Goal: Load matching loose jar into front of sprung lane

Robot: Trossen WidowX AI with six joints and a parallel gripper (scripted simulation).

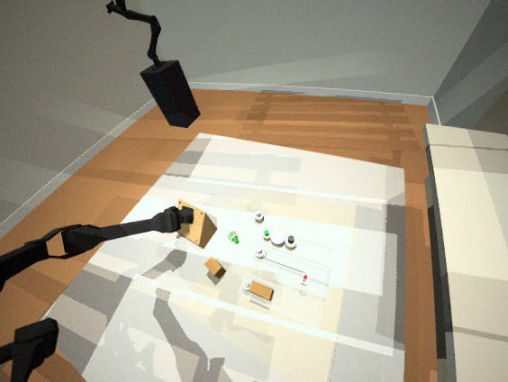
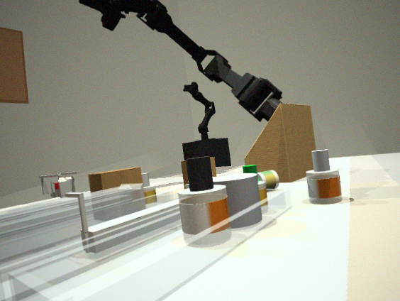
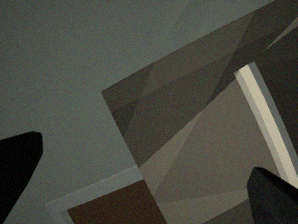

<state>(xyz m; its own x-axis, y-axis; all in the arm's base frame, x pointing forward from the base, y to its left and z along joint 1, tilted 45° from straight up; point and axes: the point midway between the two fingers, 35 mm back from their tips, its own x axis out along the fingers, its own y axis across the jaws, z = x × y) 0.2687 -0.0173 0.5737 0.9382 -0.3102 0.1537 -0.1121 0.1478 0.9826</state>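
Right now the grey cylinder is 110 mm ahead of my gripper tip, 490 mm to the left of it and 530 mm below it. Round my gripper tip: pusher plate (180 mm ahead, 380 mm to the left, 510 mm below); then brown block (130 mm ahead, 290 mm to the left, 520 mm below); then red mark (250 mm ahead, 380 mm to the left, 480 mm below).
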